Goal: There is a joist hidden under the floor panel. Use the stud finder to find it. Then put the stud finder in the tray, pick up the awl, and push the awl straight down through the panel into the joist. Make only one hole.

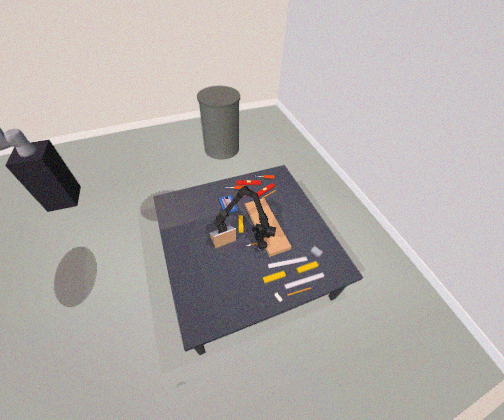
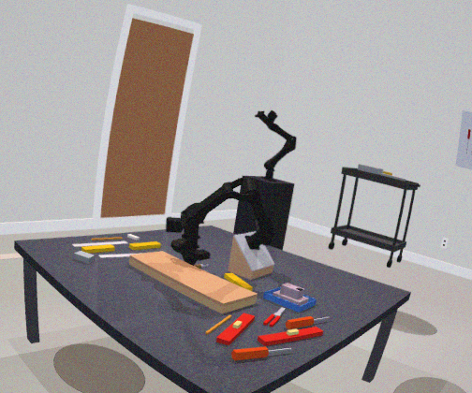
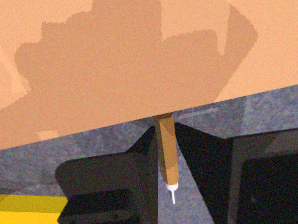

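Now: gripper tip 6 cm past the awl. Also, from my gripper tip: grey block 40 cm ahead, 20 cm to the right, 1 cm above; stud finder 45 cm to the left, 13 cm behind, 5 cm above; blue tray 44 cm to the left, 13 cm behind, 1 cm above.
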